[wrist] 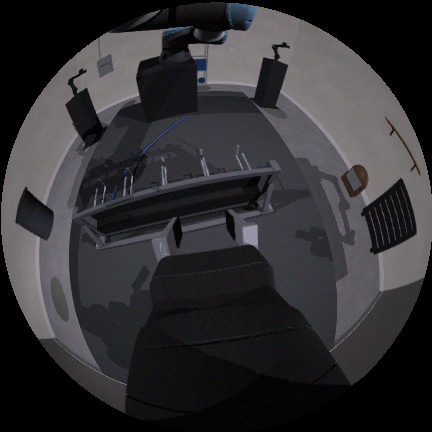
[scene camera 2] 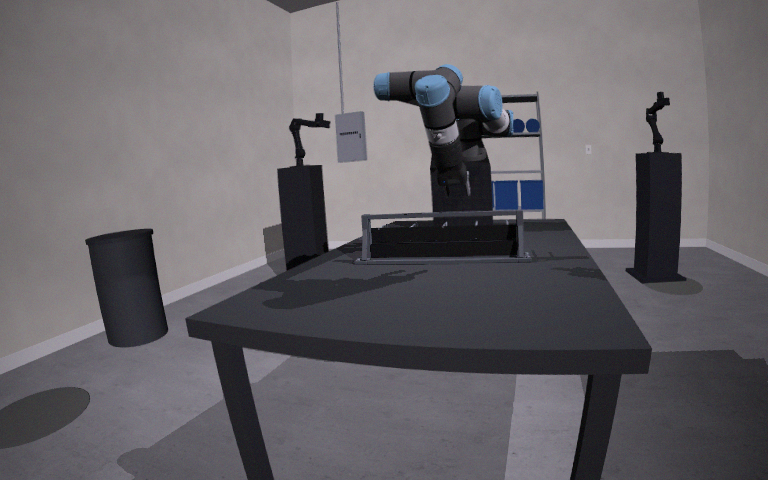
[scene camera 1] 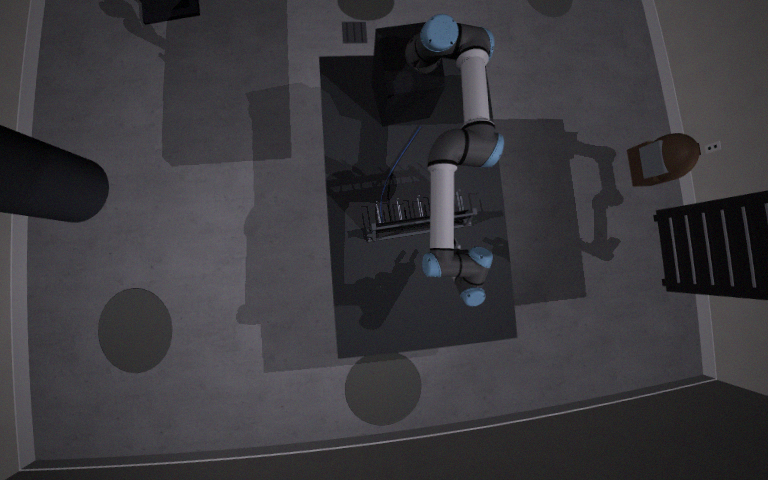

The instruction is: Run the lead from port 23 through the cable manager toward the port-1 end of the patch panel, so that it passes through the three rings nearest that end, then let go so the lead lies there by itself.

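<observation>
The blue lead [scene camera 1: 400, 155] [wrist: 155, 139] curves from the left part of the patch panel [scene camera 2: 441, 249] back toward the robot's pedestal. In the wrist view its panel end comes down between the two leftmost rings; none of the rings visibly encloses it. Several upright metal rings [scene camera 1: 399, 209] [wrist: 164, 172] stand in a row along the panel's robot-facing side. Port numbers are too small to read. My gripper [scene camera 2: 457, 189] [wrist: 202, 222] is open and empty, above the panel's frame and apart from the lead. Scene camera 1 mostly hides the fingers under the arm.
A grey metal frame [scene camera 2: 441, 215] [wrist: 272, 167] holds the panel and rises above the dark table [scene camera 1: 424, 322] [scene camera 2: 419, 316]. The black pedestal [wrist: 167, 92] stands at the table's back. A dark bin [scene camera 2: 129, 288] and two small arms on pedestals stand away from the table.
</observation>
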